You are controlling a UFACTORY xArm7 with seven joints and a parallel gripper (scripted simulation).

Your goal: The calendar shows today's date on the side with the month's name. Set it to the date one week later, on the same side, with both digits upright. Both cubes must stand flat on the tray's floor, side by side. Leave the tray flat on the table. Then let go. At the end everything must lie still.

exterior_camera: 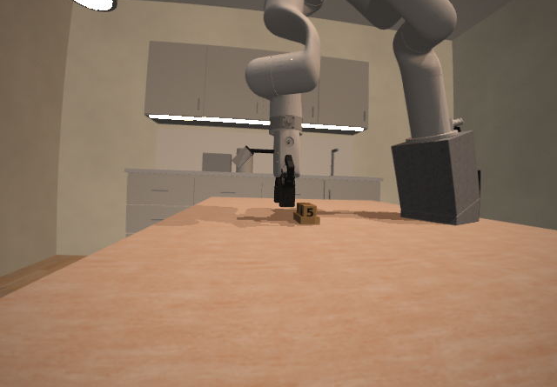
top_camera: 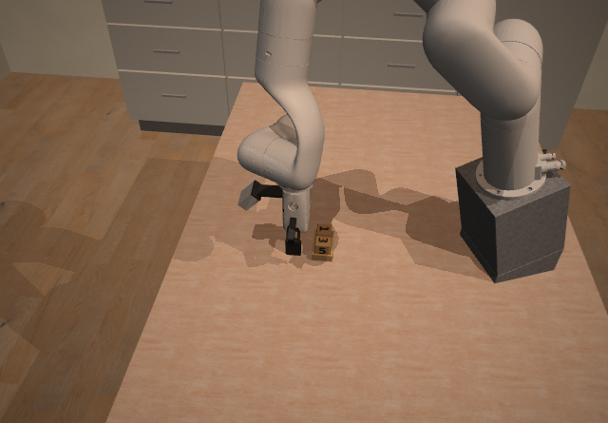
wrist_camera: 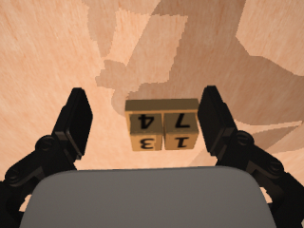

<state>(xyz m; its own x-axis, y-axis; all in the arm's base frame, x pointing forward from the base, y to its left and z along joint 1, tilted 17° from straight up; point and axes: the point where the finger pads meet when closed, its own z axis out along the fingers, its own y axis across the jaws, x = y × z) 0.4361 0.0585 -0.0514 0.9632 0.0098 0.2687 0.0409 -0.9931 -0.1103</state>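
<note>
Right now my hand is 60 mm past the wooden cube, 40 mm to the left of it and 20 mm above it.
</note>
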